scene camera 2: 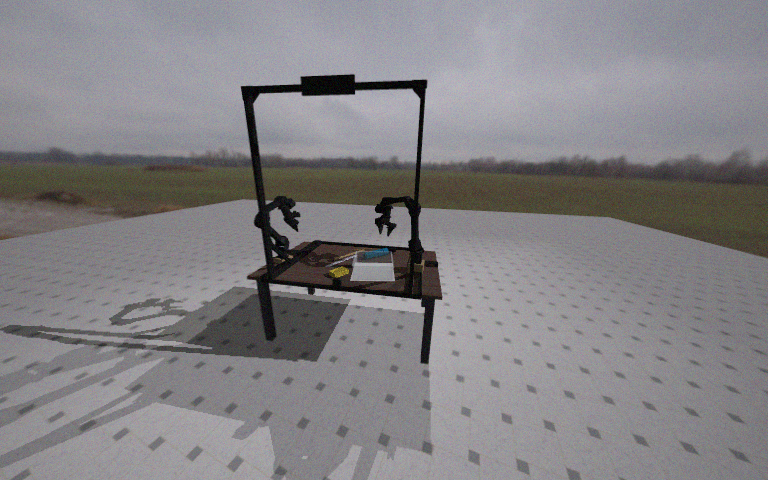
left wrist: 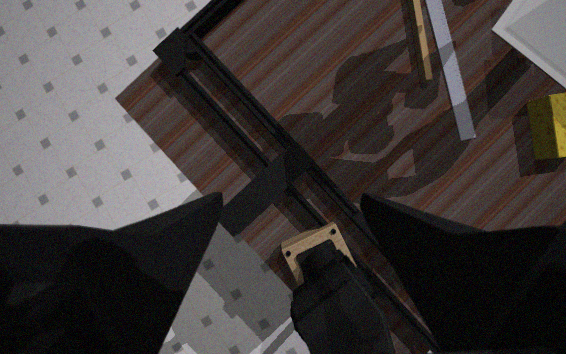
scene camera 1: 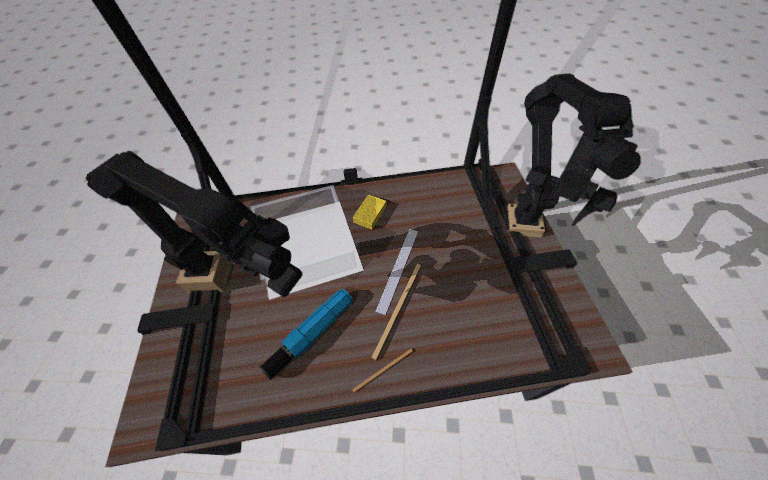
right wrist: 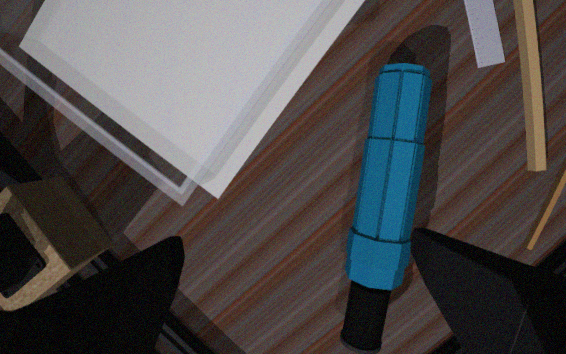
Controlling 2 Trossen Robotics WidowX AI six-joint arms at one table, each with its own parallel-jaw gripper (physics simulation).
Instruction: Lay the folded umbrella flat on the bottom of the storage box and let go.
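Note:
The folded blue umbrella (scene camera 1: 317,323) (scene camera 2: 376,253) (right wrist: 390,190) with a black handle lies on the table, outside and apart from the box. The white, clear-walled storage box (scene camera 1: 325,237) (scene camera 2: 372,273) (left wrist: 545,35) (right wrist: 175,75) stands on the table; its visible bottom is bare, and my right arm hides part of it in scene camera 1. My right gripper (scene camera 1: 286,283) (scene camera 2: 385,232) (right wrist: 298,244) is open and empty above the table, the umbrella's lower part showing near its right-hand finger in the right wrist view. My left gripper (scene camera 1: 572,209) (scene camera 2: 295,227) (left wrist: 292,199) is open and empty near its base, far from the umbrella.
A yellow sponge-like block (scene camera 1: 369,212) (scene camera 2: 339,272) (left wrist: 547,127) lies beside the box. A pale flat strip (scene camera 1: 396,271) and two wooden sticks (scene camera 1: 396,311) (scene camera 1: 384,370) lie beyond the umbrella. Black frame rails (scene camera 1: 373,405) border the table, with upright posts (scene camera 1: 491,62) beside it.

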